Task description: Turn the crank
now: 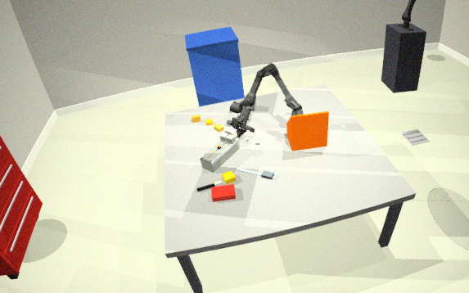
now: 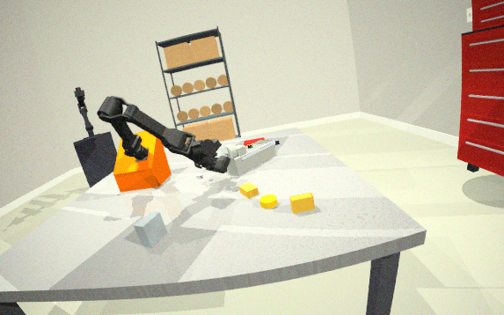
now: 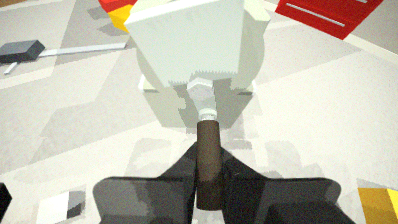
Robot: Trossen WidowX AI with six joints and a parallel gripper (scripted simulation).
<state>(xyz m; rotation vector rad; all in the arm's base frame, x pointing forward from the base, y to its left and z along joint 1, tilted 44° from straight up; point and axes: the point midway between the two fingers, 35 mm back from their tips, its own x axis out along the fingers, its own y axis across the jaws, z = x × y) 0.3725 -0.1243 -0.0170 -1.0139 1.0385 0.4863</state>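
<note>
Right now my gripper tip is 3 cm below the dark brown crank handle, 1 cm to the left of it and 1 cm past it. The rest, counted from my gripper tip: yellow block (33 cm to the left, 7 cm ahead, 2 cm below); then grey cube (40 cm to the right, 15 cm behind); then red pointer (13 cm to the left, 10 cm ahead, 5 cm above).
</note>
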